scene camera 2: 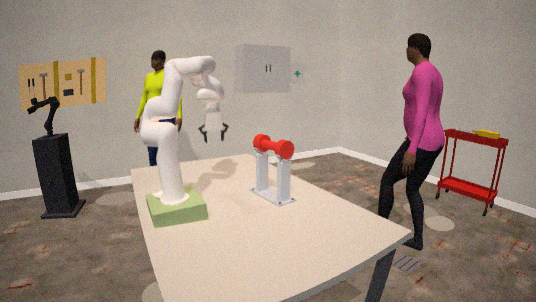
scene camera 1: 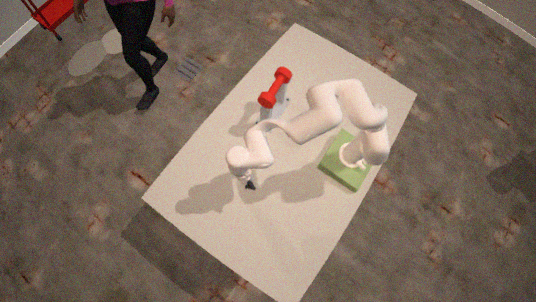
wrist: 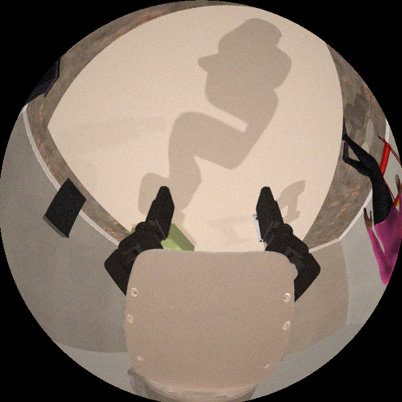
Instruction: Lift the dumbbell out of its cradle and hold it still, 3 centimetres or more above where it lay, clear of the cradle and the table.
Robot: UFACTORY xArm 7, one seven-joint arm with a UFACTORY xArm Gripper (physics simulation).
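Pixels of known places: gripper, between the fingertips: [scene camera 2: 214,141]; arm's base, origin of its link: [scene camera 2: 174,199] [scene camera 1: 350,155].
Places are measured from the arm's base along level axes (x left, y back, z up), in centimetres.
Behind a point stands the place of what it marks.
Observation:
The red dumbbell [scene camera 1: 275,88] {z 18.7, x 10.1, y -43.5 cm} [scene camera 2: 273,146] {z 17.6, x 5.7, y -43.9 cm} lies level across the two upright posts of the pale grey cradle [scene camera 1: 265,111] {z 9.4, x 17.8, y -41.6 cm} [scene camera 2: 284,180] {z 4.2, x -0.2, y -46.9 cm}, which stands on the table [scene camera 1: 285,250] {z -6.3, x 53.5, y 9.6 cm} [scene camera 2: 250,250] {z -6.3, x -33.2, y -22.5 cm} [wrist: 125,90]. In the wrist view, a small part of the cradle's base [wrist: 258,227] shows beside the right finger; the dumbbell does not show there. My gripper [scene camera 1: 250,185] [scene camera 2: 214,140] {z 12.5, x 47.6, y -24.7 cm} [wrist: 214,196] is open and empty, with its fingers pointing down. It hangs high above the table, well to one side of the cradle and apart from the dumbbell.
The arm stands on a green base block [scene camera 1: 344,175] {z -0.4, x 9.8, y 4.5 cm} [scene camera 2: 180,215] {z -2.5, x -9.9, y -1.6 cm} [wrist: 178,239] on the table. A person in a pink top [scene camera 2: 425,110] [wrist: 387,240] stands on the floor beyond the table's edge on the cradle's side. A red cart [scene camera 2: 475,139] stands farther off.

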